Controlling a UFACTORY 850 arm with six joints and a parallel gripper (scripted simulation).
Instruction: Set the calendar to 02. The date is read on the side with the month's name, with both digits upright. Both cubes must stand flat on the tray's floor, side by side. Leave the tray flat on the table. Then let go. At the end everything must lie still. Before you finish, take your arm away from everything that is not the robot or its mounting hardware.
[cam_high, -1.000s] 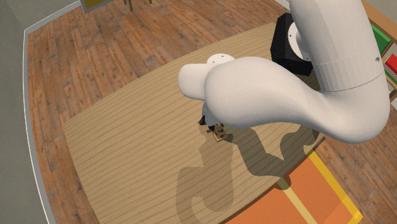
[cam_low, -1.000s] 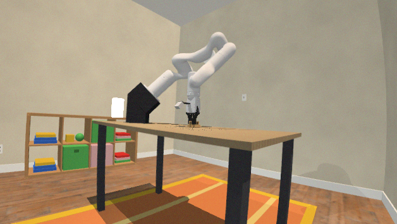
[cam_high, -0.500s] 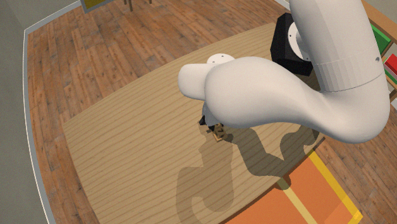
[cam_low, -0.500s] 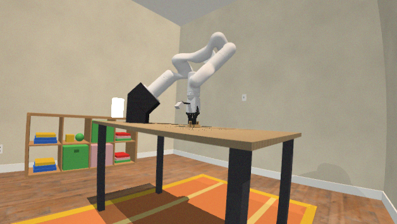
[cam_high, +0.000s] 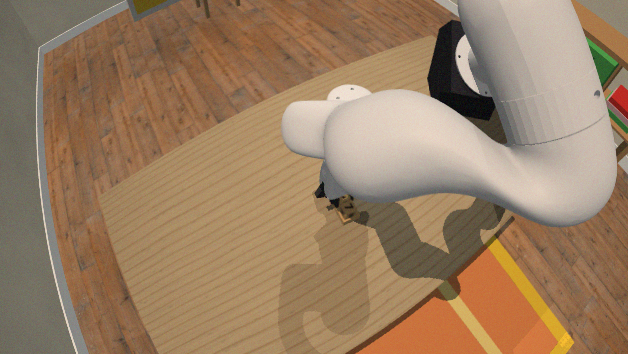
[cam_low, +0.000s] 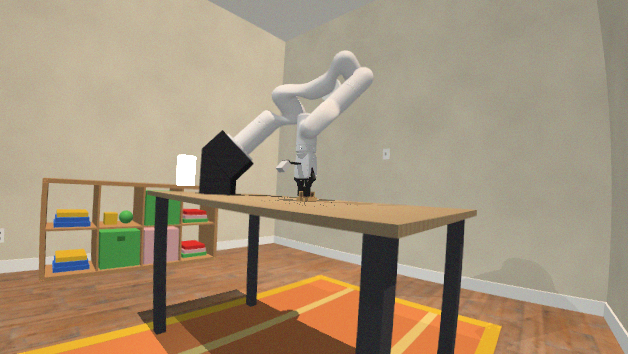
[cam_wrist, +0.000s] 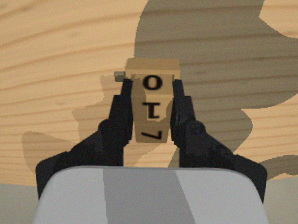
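Right now the wooden cube is 2 cm below my hand. From my hand the other things lie so: wooden calendar tray 3 cm below, 2 cm to the left.
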